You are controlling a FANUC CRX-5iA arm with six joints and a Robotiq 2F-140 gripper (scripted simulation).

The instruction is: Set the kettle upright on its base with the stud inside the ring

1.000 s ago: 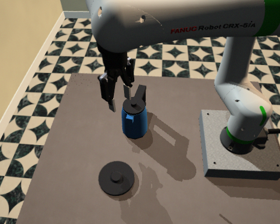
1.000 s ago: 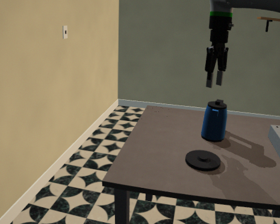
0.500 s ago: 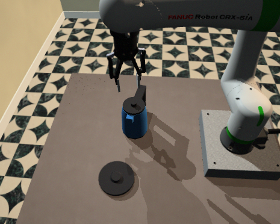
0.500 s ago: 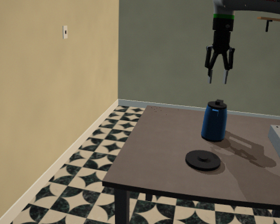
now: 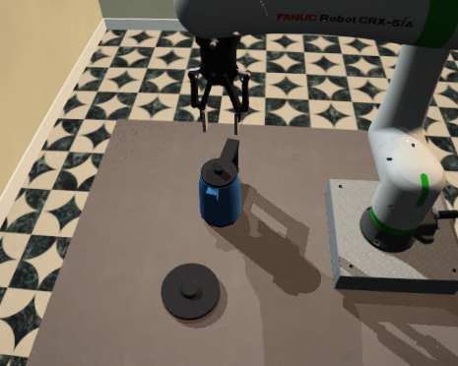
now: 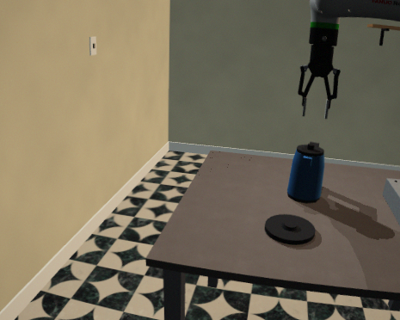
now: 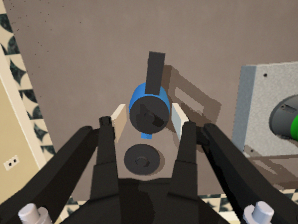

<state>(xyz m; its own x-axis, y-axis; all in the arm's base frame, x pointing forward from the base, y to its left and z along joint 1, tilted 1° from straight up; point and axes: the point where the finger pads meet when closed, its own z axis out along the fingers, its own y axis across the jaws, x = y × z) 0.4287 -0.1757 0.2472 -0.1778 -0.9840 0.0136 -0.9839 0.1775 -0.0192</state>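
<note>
Now: the blue kettle 22 cm below my hand and 1 cm to the left of it. Also, from my hand: round black base 30 cm to the left, 30 cm below, 9 cm ahead.
</note>
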